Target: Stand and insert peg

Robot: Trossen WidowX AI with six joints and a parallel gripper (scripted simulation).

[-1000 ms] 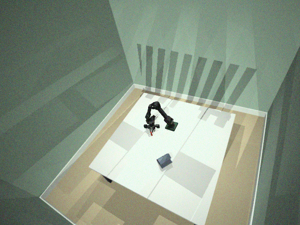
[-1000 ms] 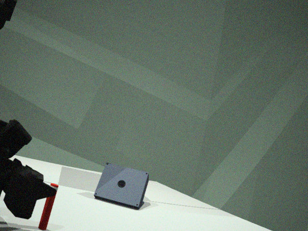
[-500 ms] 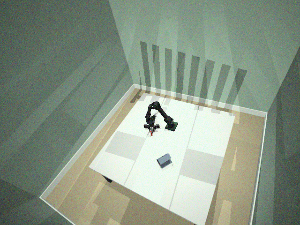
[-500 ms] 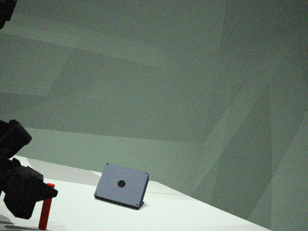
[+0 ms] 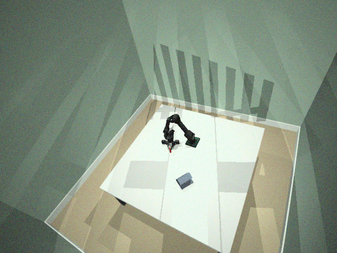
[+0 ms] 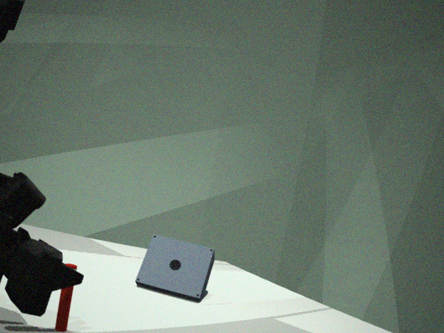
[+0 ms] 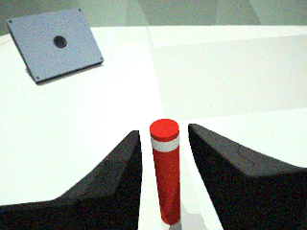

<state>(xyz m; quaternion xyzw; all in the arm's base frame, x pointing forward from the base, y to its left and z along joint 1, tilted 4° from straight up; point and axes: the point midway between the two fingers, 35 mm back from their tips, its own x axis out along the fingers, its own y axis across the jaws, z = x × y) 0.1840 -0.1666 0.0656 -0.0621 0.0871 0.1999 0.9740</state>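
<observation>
The red peg lies 10 mm behind my gripper tip and 10 mm below it. The rest, counted from my gripper tip: blue-grey sloped panel (220 mm ahead, 280 mm to the left, 20 mm below).
</observation>
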